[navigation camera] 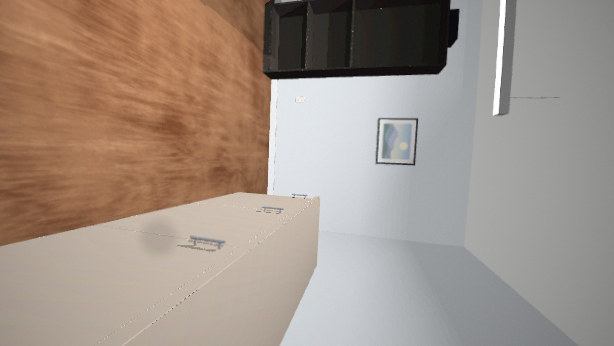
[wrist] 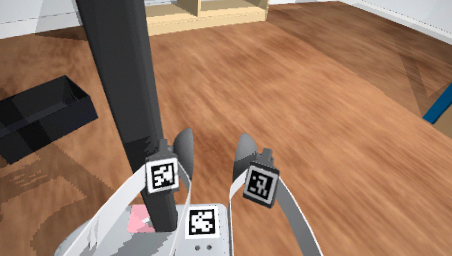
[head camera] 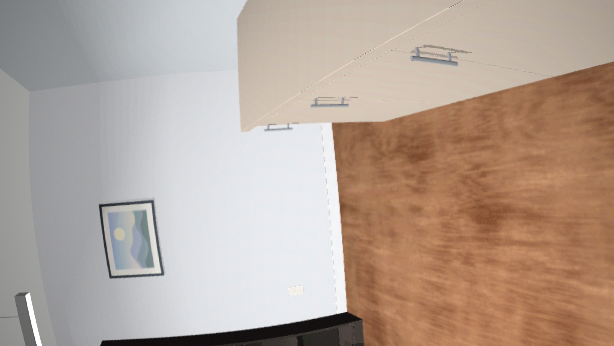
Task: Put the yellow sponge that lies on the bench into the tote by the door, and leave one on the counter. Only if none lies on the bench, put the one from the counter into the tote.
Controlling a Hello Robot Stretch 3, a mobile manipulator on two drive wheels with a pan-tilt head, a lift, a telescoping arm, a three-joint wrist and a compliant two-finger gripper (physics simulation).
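Places are measured from the robot's base along level axes (x ahead, y left, z up), in metres.
Pixels of known places: gripper, fingertip midpoint: (wrist: 215, 148).
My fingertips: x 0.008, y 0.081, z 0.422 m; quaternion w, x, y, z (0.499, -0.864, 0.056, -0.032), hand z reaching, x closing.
Ahead of a thing's pixels: the offset from my fingertips to its top centre. "*": to the spot under its first point. Level surfaces: height alone.
My gripper (wrist: 215, 148) is open and empty above the wooden floor in the wrist view. A dark, open-topped box {dy +0.477, dx -0.563, dz -0.322 m} (wrist: 55, 124) stands on the floor at the left of that view; I cannot tell whether it is the tote by the door. A blue leg {* dy +0.511, dx +1.035, dz -0.332 m} (wrist: 439, 105), like that of a bench, shows at the right edge. A beige counter {dz +0.488 m} (head camera: 290, 60) (navigation camera: 280, 260) with bar handles on its front shows sideways in the head and navigation views. Its visible top part bears no sponge. No yellow sponge and no bench top show in these views.
A black shelf unit (head camera: 235, 334) (navigation camera: 355, 73) stands by the pale wall, near a framed picture (head camera: 156, 237) (navigation camera: 416, 141). A light wooden shelf unit (wrist: 215, 24) stands at the far side in the wrist view. The dark mast (wrist: 120, 70) rises left of the gripper.
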